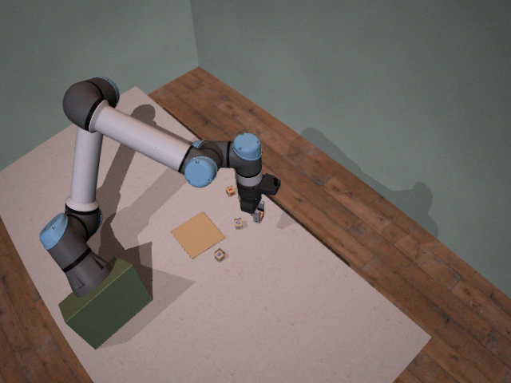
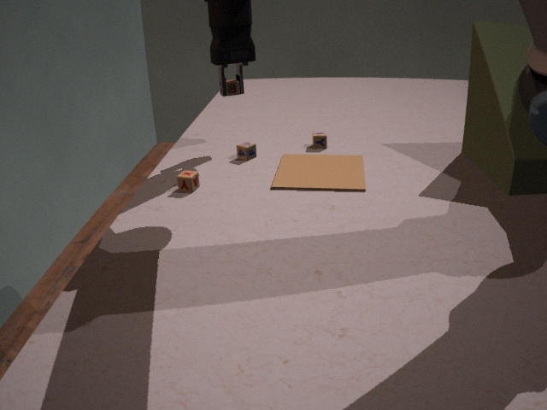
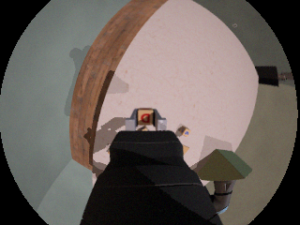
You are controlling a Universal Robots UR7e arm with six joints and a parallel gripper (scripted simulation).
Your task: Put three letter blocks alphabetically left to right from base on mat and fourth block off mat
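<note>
Now: hand 140 mm past the tan mat, 170 mm to the right of it and 120 mm above it.
</note>
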